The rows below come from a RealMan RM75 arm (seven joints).
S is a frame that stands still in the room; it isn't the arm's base.
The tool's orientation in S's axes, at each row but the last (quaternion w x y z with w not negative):
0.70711, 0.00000, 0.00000, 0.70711
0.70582, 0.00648, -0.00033, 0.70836
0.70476, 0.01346, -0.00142, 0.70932
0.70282, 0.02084, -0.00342, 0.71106
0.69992, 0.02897, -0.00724, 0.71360
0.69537, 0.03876, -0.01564, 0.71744
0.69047, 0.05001, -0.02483, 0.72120
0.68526, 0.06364, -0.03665, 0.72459
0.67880, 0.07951, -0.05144, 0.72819
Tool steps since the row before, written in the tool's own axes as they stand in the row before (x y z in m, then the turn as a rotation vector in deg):
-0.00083, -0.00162, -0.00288, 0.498, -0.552, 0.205
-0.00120, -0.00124, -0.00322, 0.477, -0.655, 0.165
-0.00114, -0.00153, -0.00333, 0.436, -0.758, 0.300
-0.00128, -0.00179, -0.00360, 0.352, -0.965, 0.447
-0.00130, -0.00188, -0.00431, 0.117, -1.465, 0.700
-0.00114, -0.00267, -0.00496, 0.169, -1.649, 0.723
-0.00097, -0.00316, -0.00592, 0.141, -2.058, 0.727
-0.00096, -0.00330, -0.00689, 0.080, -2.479, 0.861
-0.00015, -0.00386, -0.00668, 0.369, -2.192, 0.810
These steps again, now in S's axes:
0.00162, -0.00083, -0.00288, 0.552, 0.498, 0.205
0.00122, -0.00116, -0.00324, 0.655, 0.478, 0.164
0.00148, -0.00106, -0.00338, 0.760, 0.435, 0.296
0.00171, -0.00113, -0.00368, 0.972, 0.348, 0.435
0.00177, -0.00104, -0.00443, 1.484, 0.111, 0.661
0.00253, -0.00067, -0.00511, 1.667, 0.167, 0.682
0.00297, -0.00020, -0.00609, 2.076, 0.157, 0.669
0.00305, 0.00021, -0.00706, 2.505, 0.102, 0.779
0.00355, 0.00136, -0.00672, 2.198, 0.374, 0.792

